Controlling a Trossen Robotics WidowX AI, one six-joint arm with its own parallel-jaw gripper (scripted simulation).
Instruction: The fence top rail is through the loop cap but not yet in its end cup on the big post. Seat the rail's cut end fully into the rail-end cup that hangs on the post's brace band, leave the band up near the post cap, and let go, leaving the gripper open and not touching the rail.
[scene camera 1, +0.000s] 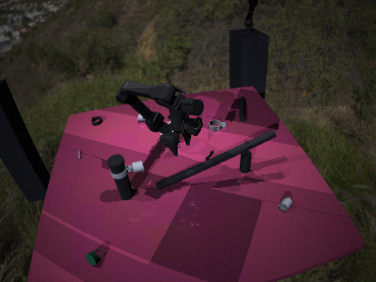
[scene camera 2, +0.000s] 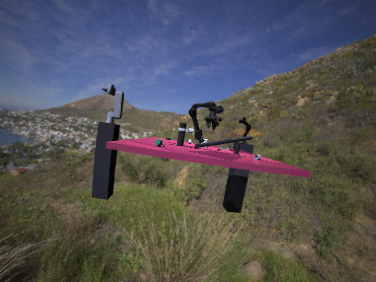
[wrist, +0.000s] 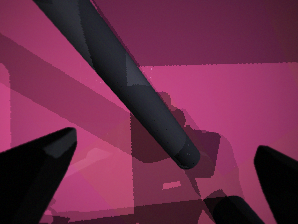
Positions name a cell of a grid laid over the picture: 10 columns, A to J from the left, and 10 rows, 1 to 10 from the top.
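Open and holding nothing, the gripper (scene camera 1: E6) shares the scene with a top rail (scene camera 1: G5). The wrist view gives another sight of the gripper (wrist: F7).
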